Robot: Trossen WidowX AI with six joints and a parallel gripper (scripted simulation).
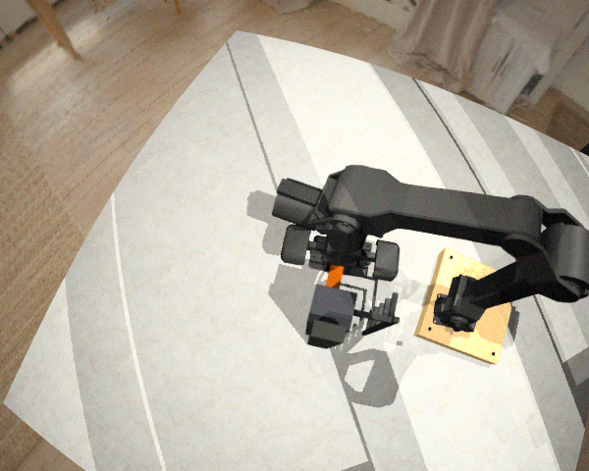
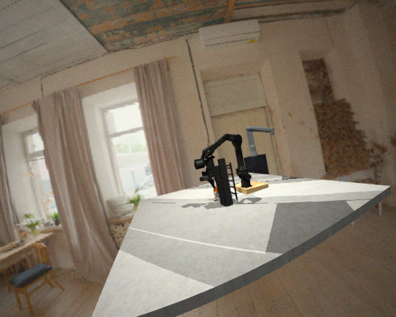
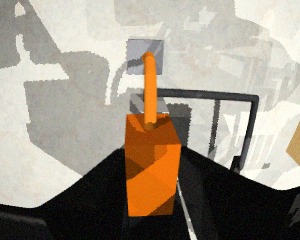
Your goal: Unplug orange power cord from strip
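Right now my gripper tip is 3 cm to the right of the plug.
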